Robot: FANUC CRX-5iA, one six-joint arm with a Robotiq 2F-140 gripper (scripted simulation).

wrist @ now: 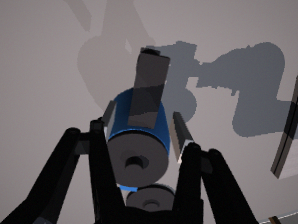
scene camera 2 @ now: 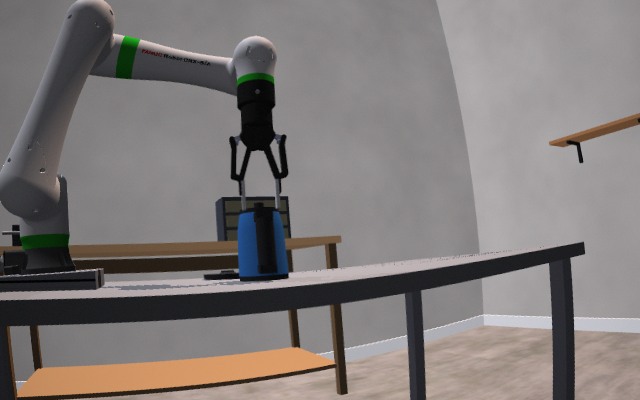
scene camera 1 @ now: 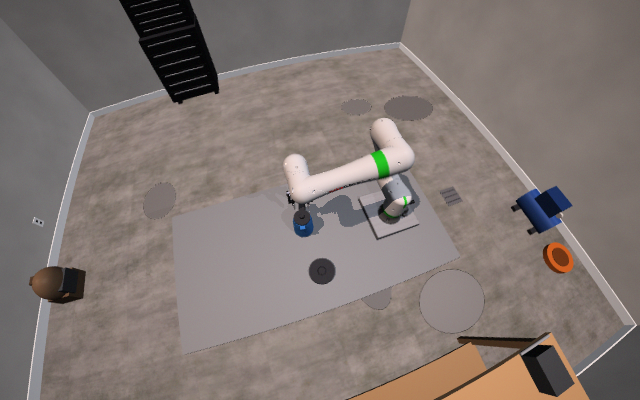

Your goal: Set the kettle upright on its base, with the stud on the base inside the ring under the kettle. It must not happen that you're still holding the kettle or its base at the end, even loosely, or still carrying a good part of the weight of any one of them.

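There's a blue kettle (scene camera 2: pixel 260 228) (wrist: pixel 138 151), so you'd see it in the wrist view too. And the gripper (scene camera 2: pixel 261 209) (wrist: pixel 143 116) shows in those same views.
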